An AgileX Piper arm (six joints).
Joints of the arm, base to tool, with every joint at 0 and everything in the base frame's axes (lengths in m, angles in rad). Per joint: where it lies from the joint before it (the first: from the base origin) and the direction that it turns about. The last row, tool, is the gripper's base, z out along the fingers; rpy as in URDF.
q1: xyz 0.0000 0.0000 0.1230 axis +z
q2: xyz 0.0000 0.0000 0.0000 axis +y
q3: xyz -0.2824 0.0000 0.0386 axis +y
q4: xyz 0.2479 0.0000 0.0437 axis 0.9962 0 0.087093
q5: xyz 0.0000 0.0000 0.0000 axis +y
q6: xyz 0.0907 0.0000 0.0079 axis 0.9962 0 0.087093
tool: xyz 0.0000 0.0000 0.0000 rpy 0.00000 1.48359 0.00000
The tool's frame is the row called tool.
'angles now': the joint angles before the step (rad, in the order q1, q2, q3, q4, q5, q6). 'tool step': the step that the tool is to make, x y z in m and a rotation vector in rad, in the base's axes. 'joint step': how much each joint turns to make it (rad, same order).
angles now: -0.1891 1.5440 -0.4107 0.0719 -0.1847 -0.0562
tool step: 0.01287 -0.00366 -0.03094 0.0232 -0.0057 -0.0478
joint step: 0.0000 0.1770 -0.0108 0.0044 -0.1669 0.0509
